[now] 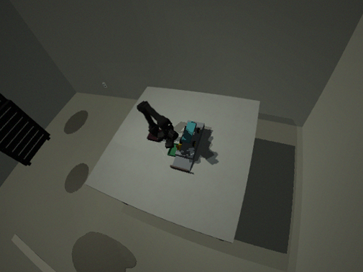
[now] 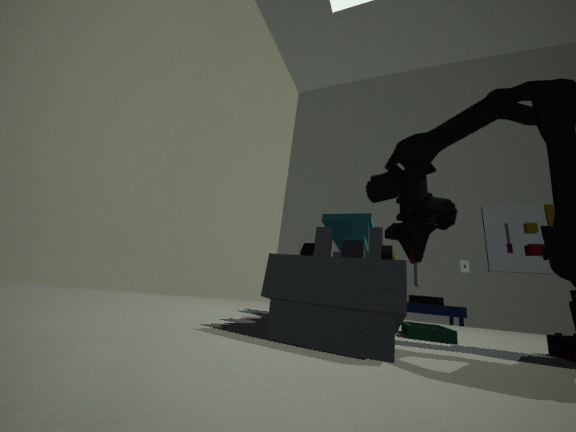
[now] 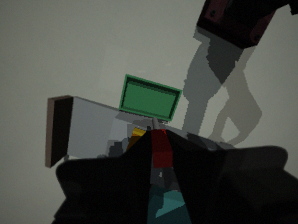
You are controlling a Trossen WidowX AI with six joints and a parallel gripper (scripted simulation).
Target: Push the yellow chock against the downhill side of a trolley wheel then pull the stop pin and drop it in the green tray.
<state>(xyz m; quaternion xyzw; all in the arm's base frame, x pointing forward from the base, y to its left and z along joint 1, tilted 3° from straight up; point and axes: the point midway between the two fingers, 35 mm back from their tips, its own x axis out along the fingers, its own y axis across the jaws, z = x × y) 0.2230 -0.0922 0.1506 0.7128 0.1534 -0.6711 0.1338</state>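
Right now the yellow chock is 50 mm ahead of my gripper tip, 10 mm to the left of it and 50 mm below it. From my gripper tip the other things lie so: red-headed stop pin: right at my gripper tip; grey ramp block: 100 mm ahead, 110 mm to the left, 90 mm below; teal trolley: 100 mm ahead, 120 mm to the left, 20 mm below.
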